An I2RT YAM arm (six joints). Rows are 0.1 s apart.
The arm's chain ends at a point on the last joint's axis. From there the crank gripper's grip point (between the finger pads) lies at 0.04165 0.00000 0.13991 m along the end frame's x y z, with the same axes.
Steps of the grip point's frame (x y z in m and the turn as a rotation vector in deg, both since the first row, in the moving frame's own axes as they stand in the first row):
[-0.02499 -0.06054 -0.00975 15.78 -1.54 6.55]
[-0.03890 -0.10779 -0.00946 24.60 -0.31 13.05]
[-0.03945 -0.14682 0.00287 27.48 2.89 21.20]
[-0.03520 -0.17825 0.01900 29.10 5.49 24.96]
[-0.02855 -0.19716 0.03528 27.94 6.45 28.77]
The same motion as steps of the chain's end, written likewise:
[-0.02319 -0.02690 -0.00619 15.78 -1.54 6.55]
[-0.04382 -0.05904 0.00097 24.60 -0.31 13.05]
[-0.05530 -0.10001 0.01704 27.48 2.89 21.20]
[-0.05852 -0.13306 0.03625 29.10 5.49 24.96]
[-0.05415 -0.15860 0.05150 27.94 6.45 28.77]

